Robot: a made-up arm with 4 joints. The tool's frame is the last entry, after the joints. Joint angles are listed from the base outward. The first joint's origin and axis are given. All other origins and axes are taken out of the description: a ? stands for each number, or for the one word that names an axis. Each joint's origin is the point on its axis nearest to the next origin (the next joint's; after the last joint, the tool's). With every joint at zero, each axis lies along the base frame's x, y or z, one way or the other. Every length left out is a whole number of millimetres.
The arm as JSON. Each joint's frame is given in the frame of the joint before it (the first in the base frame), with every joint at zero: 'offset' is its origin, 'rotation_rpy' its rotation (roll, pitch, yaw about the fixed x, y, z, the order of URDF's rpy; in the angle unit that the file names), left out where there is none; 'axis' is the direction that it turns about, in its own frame. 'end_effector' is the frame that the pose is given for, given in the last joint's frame.
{
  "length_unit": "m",
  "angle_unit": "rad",
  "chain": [
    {
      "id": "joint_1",
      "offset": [
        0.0,
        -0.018,
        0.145
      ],
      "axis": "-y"
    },
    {
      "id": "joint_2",
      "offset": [
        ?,
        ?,
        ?
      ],
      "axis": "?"
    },
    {
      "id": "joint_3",
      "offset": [
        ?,
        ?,
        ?
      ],
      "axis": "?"
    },
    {
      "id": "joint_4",
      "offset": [
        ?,
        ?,
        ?
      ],
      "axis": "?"
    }
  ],
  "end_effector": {
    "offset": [
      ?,
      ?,
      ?
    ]
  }
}
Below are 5 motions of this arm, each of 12 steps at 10 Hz.
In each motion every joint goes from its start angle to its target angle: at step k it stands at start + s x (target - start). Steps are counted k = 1, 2, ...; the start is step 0. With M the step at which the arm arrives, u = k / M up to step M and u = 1 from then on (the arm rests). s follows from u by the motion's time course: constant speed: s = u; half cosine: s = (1 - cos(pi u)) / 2; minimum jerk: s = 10 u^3 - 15 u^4 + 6 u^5.
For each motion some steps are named. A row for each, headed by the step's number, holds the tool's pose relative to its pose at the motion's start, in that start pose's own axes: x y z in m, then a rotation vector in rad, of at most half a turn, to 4 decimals.
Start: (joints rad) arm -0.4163 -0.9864 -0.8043 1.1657
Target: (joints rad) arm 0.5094 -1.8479 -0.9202 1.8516
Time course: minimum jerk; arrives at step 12
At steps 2, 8, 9, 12:
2: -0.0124 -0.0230 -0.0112 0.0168 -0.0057 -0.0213
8: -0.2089 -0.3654 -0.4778 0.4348 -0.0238 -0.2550
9: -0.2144 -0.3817 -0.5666 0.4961 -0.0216 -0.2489
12: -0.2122 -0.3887 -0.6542 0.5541 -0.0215 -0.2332

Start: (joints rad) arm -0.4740 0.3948 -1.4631 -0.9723
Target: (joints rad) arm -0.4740 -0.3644 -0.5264 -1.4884
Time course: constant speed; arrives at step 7
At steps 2, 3, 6, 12:
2: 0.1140 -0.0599 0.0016 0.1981 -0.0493 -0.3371
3: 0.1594 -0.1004 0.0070 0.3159 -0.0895 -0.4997
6: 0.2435 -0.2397 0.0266 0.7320 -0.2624 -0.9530
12: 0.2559 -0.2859 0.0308 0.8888 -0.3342 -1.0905

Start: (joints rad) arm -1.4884 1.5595 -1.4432 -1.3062
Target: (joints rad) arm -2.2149 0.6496 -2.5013 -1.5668
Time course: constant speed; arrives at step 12
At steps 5, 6, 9, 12:
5: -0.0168 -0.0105 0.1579 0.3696 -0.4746 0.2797
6: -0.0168 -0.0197 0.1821 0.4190 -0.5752 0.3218
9: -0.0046 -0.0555 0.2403 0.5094 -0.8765 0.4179
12: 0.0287 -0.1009 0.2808 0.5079 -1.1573 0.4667

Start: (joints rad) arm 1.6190 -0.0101 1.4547 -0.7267
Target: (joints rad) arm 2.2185 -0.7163 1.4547 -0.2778
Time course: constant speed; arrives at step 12
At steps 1, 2, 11, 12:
1: -0.0186 0.0090 -0.0005 -0.0325 0.0002 0.0770
2: -0.0381 0.0162 -0.0018 -0.0679 -0.0022 0.1542
11: -0.2296 -0.0081 -0.0548 -0.4959 -0.1372 0.8334
12: -0.2488 -0.0215 -0.0651 -0.5538 -0.1640 0.9052

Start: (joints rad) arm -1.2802 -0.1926 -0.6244 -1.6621
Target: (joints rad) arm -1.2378 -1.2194 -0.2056 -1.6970
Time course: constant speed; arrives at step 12
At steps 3, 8, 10, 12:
3: 0.0506 0.0416 0.0493 0.2264 -0.1446 -0.0806
8: 0.1111 0.0822 0.1612 0.6370 -0.3306 -0.2108
10: 0.1264 0.0866 0.2113 0.8113 -0.3846 -0.2591
12: 0.1366 0.0838 0.2619 0.9905 -0.4264 -0.3040

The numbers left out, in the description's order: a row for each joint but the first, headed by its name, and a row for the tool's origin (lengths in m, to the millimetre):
joint_2: xyz -0.246 0.0 0.107, axis -x
joint_3: xyz 0.0 0.364 -0.045, axis +y
joint_4: xyz 0.093 0.0 0.281, axis -x
tool: xyz 0.0 -0.069 0.113

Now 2 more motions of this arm.
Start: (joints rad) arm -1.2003 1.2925 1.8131 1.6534
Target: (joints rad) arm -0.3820 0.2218 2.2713 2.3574
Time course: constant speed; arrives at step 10
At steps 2, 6, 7, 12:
2: -0.0969 -0.0177 0.0353 -0.0551 -0.2496 -0.0087
6: -0.3207 -0.0192 0.0472 -0.2541 -0.6988 -0.2322
7: -0.3757 -0.0068 0.0389 -0.3207 -0.7874 -0.3277
12: -0.5157 0.0684 0.0008 -0.5560 -0.9625 -0.6895

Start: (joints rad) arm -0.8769 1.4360 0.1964 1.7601
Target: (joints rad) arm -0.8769 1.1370 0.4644 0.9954
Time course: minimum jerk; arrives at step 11
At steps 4, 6, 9, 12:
4: 0.0169 -0.0439 -0.0425 0.2710 -0.0238 0.0671
6: 0.0430 -0.0852 -0.1052 0.6146 -0.0427 0.1602
9: 0.0766 -0.1090 -0.1804 0.9972 -0.0472 0.2769
12: 0.0808 -0.1102 -0.1894 1.0430 -0.0464 0.2919

